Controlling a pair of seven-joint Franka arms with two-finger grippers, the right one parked.
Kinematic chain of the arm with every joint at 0, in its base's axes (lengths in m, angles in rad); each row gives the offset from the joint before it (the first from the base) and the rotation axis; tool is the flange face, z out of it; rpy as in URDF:
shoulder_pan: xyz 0 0 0.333 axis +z
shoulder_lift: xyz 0 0 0 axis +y
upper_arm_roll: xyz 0 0 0.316 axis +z
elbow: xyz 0.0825 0 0 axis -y
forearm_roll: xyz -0.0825 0 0.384 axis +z
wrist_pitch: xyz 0 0 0 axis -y
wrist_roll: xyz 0.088 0 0 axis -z
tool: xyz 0 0 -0.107 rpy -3.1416 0 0
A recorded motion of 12 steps. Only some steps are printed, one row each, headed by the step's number.
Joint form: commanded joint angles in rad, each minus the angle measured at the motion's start. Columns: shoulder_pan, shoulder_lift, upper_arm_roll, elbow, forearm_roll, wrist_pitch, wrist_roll.
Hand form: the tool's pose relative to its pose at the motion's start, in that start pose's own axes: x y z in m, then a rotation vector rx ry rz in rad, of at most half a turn. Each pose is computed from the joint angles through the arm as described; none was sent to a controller.
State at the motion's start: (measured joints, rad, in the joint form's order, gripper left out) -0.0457 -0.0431 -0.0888 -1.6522 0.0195 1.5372 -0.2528
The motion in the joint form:
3: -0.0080 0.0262 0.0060 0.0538 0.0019 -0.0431 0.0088
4: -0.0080 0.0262 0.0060 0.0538 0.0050 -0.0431 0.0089
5: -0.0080 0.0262 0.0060 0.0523 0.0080 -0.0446 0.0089
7: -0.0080 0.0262 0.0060 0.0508 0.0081 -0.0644 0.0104
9: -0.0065 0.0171 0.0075 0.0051 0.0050 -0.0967 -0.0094
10: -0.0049 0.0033 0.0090 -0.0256 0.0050 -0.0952 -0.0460
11: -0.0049 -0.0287 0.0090 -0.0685 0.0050 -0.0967 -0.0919
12: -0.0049 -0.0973 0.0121 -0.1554 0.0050 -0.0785 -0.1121
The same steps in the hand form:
3: 0.0039 0.0010 -0.0079 0.0034 -0.0150 0.0104
4: 0.0039 0.0007 -0.0079 0.0064 -0.0142 0.0103
5: 0.0039 0.0003 -0.0071 0.0100 -0.0164 0.0101
7: 0.0018 -0.0003 -0.0047 0.0154 -0.0370 0.0116
9: -0.0050 -0.0027 0.0143 0.0308 -0.1042 -0.0103
10: -0.0093 -0.0051 0.0213 0.0375 -0.1184 -0.0497
11: -0.0200 -0.0072 0.0251 0.0463 -0.1288 -0.0957
12: -0.0402 -0.0128 0.0305 0.0520 -0.1274 -0.1198

